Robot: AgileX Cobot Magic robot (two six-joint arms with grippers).
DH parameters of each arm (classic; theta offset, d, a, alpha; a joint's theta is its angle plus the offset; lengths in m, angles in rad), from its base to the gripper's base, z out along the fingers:
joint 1: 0 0.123 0 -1.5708
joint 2: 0.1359 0 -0.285 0
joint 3: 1.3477 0 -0.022 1.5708
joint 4: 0 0.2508 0 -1.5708
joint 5: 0 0 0.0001 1.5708
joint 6: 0 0.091 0 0
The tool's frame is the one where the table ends.
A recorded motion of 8 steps. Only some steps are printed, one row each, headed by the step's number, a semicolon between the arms.
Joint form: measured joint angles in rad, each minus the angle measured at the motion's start. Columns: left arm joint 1, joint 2, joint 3, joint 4, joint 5, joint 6; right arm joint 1, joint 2, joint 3, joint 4, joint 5, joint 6.
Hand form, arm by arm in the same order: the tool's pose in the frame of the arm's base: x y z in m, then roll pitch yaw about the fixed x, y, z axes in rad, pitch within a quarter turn. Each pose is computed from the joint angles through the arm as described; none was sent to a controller.
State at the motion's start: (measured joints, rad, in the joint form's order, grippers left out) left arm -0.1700 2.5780 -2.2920 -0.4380 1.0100 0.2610; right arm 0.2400 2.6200 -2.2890 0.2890 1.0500 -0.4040
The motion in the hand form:
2: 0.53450 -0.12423 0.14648 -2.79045 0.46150 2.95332; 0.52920 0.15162 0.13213 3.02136 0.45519 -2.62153
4: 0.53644 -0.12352 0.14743 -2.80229 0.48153 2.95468; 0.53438 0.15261 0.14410 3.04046 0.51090 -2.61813
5: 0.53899 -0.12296 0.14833 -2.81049 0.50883 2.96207; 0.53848 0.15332 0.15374 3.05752 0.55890 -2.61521
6: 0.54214 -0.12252 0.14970 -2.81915 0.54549 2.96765; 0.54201 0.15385 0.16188 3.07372 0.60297 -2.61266
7: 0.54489 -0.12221 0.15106 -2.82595 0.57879 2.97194; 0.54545 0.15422 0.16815 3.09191 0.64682 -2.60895
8: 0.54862 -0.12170 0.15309 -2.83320 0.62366 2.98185; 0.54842 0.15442 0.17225 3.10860 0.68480 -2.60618
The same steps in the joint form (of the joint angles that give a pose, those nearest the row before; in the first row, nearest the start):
2: 0.0000 0.0000 -0.0390 0.0070 -0.0100 0.0000; 0.0000 -0.0020 -0.0851 -0.0090 -0.0270 -0.0030
4: 0.0000 0.0000 -0.0410 0.0160 -0.0300 0.0000; 0.0000 -0.0020 -0.1240 -0.0090 -0.0470 -0.0030
5: 0.0000 0.0000 -0.0410 0.0210 -0.0600 0.0000; 0.0000 -0.0020 -0.1540 -0.0090 -0.0680 -0.0030
6: 0.0000 0.0000 -0.0411 0.0230 -0.0980 0.0060; 0.0000 -0.0020 -0.1779 -0.0090 -0.0910 -0.0030
7: 0.0000 0.0000 -0.0410 0.0230 -0.1320 0.0130; 0.0000 -0.0020 -0.1941 -0.0090 -0.1220 -0.0050
8: 0.0000 0.0000 -0.0409 0.0230 -0.1790 0.0190; 0.0000 -0.0020 -0.2020 -0.0090 -0.1550 -0.0070

